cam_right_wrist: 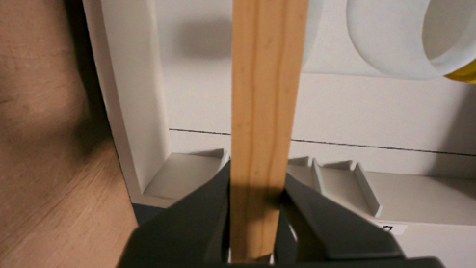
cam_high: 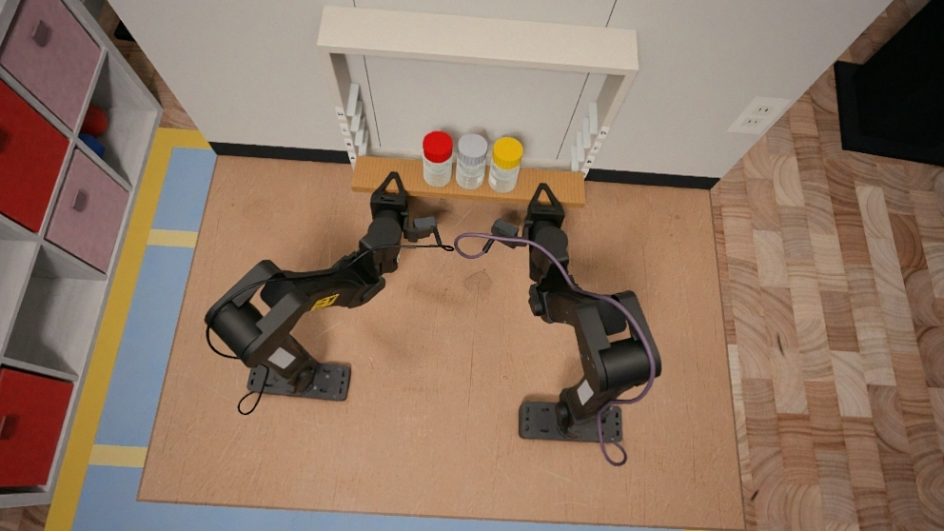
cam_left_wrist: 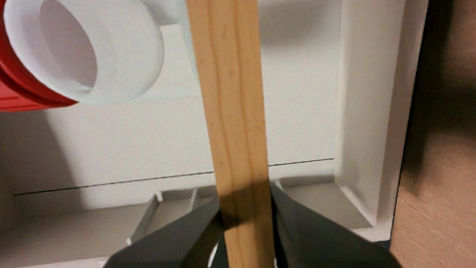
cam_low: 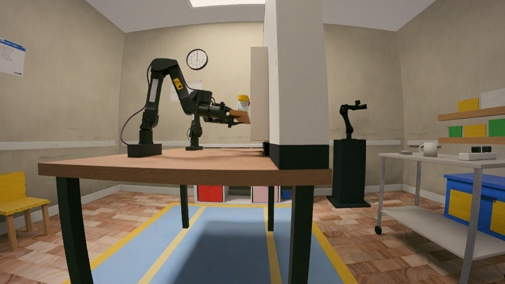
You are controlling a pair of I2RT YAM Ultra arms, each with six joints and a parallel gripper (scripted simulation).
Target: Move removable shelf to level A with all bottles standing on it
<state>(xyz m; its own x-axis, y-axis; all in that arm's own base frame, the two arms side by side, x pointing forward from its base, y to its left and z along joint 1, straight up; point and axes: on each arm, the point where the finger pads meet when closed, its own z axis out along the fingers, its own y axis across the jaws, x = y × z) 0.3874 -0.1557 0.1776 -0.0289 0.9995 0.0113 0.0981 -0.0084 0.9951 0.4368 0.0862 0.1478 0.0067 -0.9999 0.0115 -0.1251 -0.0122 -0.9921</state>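
The red-capped bottle is 8 cm to the right of my left hand, 6 cm above it and 2 cm ahead of it. Also, from my left hand: shelf board (15 cm to the right, 2 cm ahead); then wall rack (14 cm to the right, 11 cm ahead, 9 cm above); then grey-capped bottle (15 cm to the right, 6 cm above, 3 cm ahead).
Right now my right hand is 80 mm to the right of the yellow-capped bottle and 60 mm below it. Round my right hand: shelf board 10 mm behind, 150 mm to the left; wall rack 80 mm ahead, 160 mm to the left, 90 mm above; grey-capped bottle 150 mm to the left, 60 mm above.
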